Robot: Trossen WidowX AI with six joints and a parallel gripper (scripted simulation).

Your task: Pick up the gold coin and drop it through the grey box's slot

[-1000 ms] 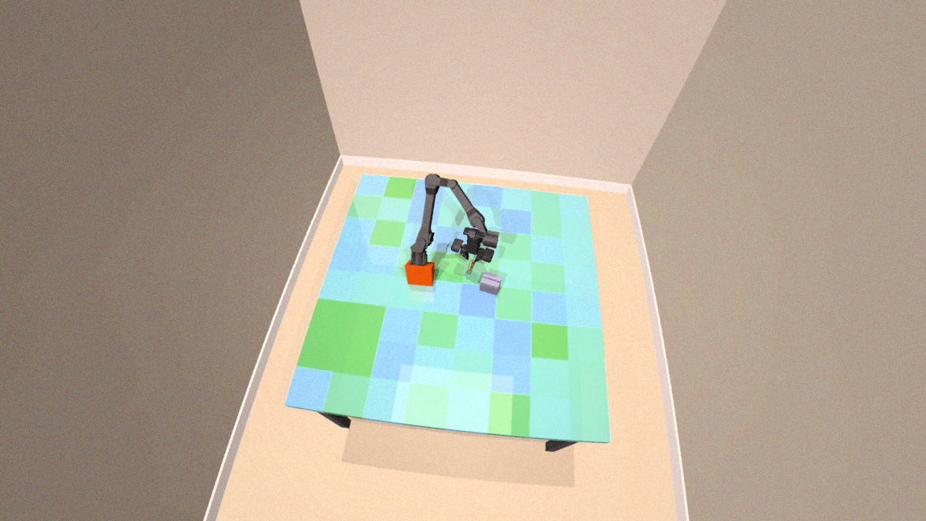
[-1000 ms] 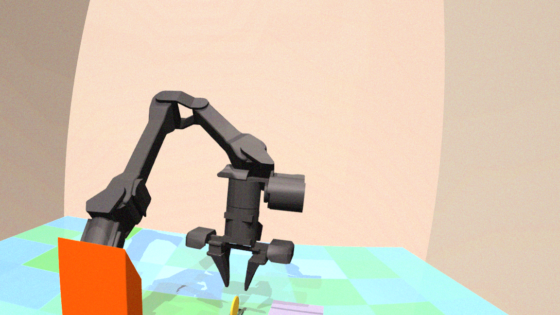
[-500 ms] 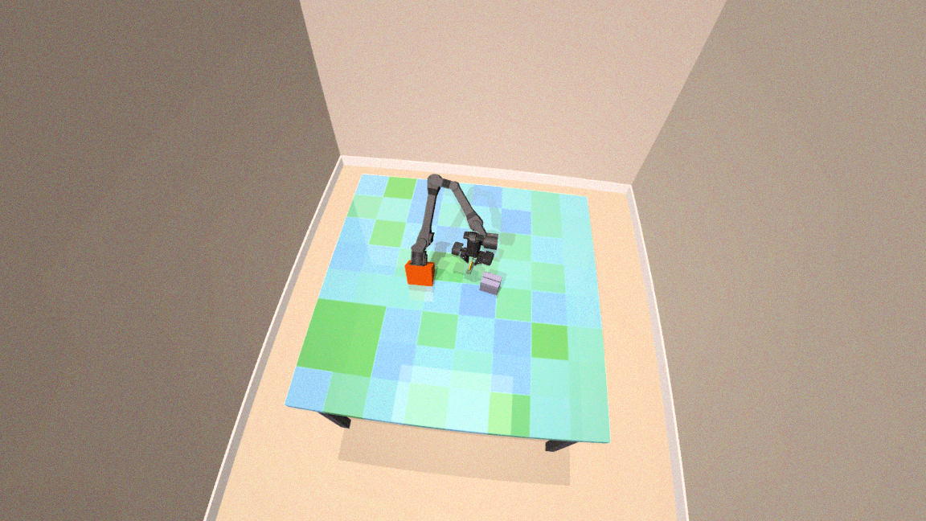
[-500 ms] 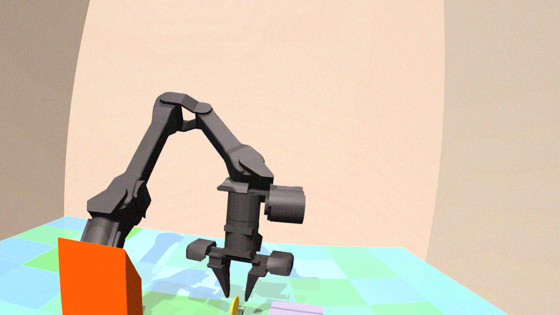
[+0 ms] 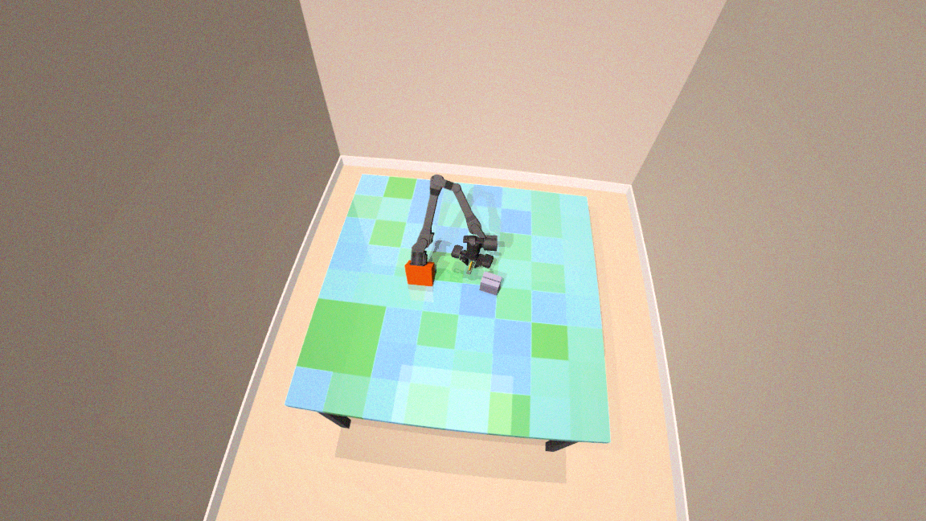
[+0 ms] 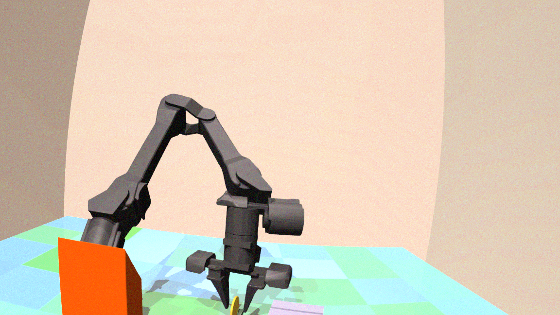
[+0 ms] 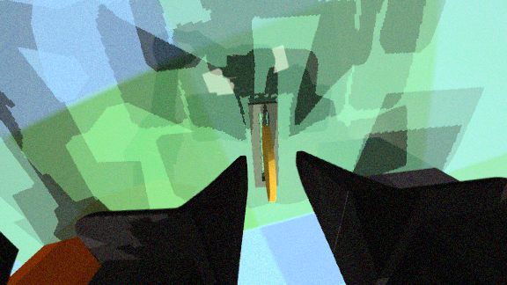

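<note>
The gold coin is right at my gripper tip.
</note>
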